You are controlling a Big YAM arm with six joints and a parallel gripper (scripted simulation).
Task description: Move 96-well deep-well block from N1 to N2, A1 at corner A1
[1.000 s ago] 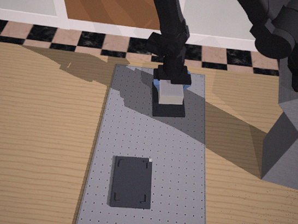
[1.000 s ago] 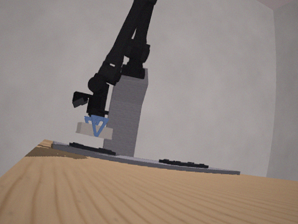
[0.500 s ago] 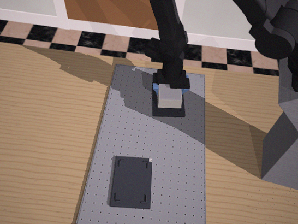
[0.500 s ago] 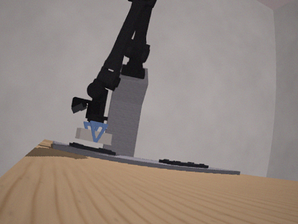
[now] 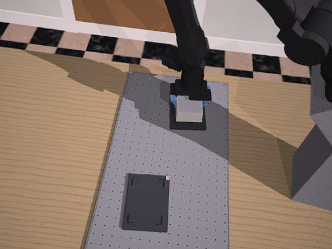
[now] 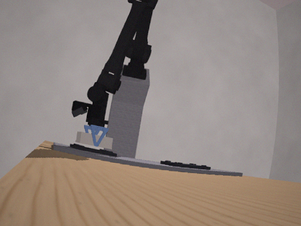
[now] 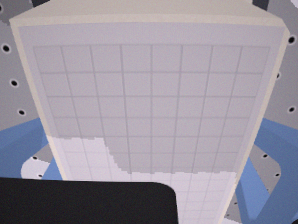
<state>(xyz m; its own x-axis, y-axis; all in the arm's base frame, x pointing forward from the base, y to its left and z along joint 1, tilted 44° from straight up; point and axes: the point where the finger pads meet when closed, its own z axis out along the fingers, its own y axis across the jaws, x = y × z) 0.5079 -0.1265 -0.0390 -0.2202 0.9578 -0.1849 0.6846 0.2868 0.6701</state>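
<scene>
The white deep-well block lies 10 mm above my hand. From my hand the other things lie so: dark plate nest N2: 30 mm below; then dark plate nest N1: 20 mm ahead, 360 mm to the left, 30 mm below.
</scene>
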